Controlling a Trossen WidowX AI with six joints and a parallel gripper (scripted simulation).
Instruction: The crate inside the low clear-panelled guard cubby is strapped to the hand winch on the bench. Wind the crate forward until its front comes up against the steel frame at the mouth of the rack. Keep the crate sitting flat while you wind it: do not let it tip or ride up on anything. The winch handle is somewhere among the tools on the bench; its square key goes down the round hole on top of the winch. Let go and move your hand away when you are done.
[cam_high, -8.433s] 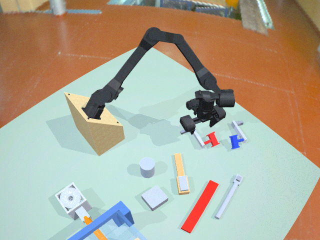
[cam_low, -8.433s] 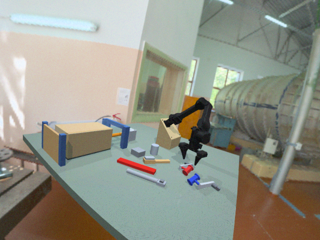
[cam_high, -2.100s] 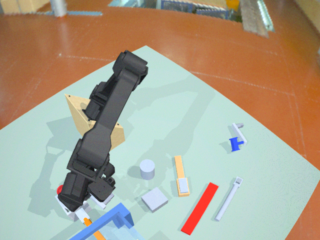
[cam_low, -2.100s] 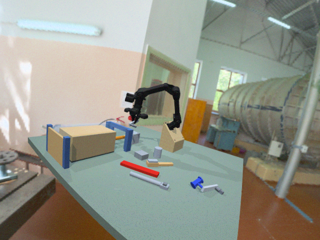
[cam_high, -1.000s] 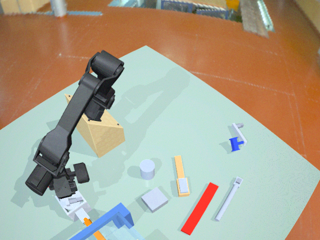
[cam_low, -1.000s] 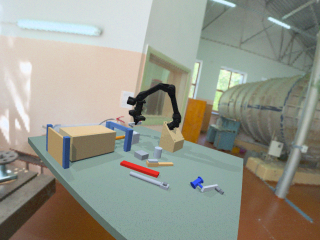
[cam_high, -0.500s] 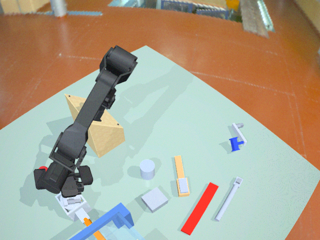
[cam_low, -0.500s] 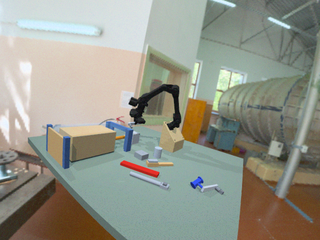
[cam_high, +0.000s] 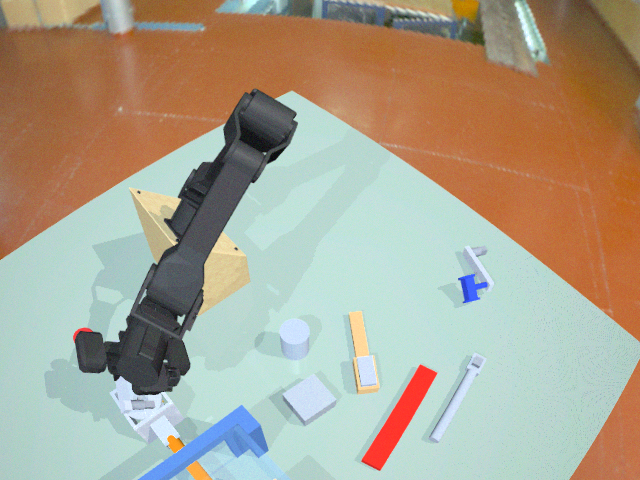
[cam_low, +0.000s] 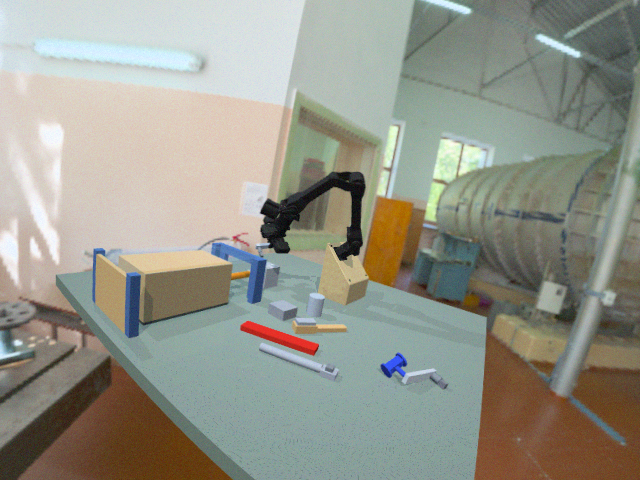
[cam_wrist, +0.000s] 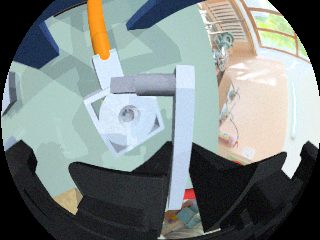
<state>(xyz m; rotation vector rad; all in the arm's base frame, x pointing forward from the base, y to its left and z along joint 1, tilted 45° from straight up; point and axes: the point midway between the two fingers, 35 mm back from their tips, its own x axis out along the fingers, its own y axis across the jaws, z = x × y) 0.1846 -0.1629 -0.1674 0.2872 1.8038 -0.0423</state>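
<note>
Now: the red knob 5 cm behind my gripper tip, 1 cm to the right of it and 4 cm above it. Round my gripper tip: pale grey winch: 13 cm below; then winch handle: 1 cm behind, 1 cm above; then blue frame: 17 cm ahead, 2 cm to the left, 6 cm below.
</note>
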